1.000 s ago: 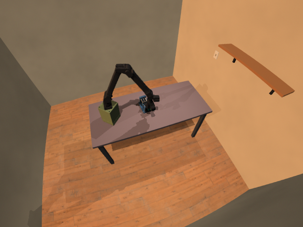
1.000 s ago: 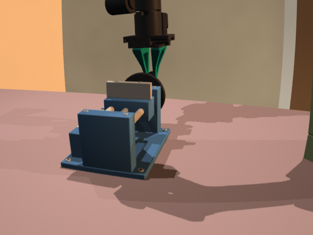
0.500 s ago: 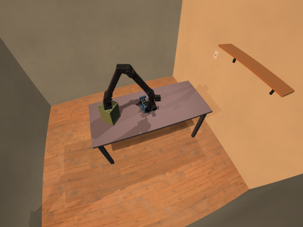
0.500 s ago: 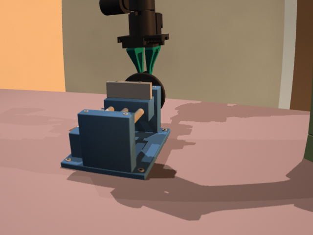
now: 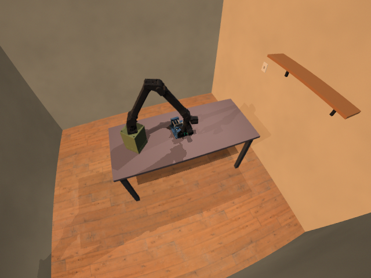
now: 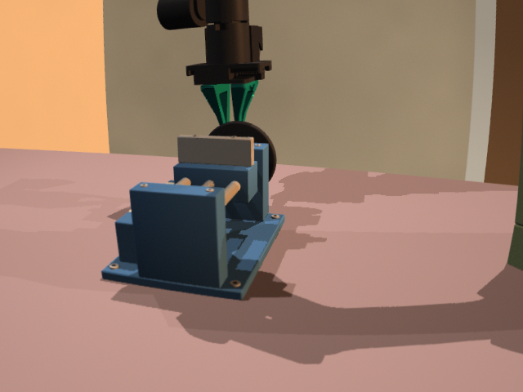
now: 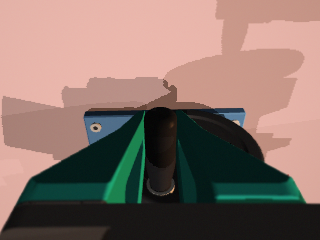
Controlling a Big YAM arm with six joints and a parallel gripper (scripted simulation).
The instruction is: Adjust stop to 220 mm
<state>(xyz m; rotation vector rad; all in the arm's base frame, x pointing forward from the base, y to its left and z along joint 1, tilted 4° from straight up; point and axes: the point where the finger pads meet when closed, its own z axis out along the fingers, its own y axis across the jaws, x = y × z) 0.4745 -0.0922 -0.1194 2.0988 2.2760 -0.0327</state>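
Now: hand 130 mm to the right of the grey stop plate, 20 mm past it and 10 mm above it. Round my hand: black crank handle 10 mm to the left.
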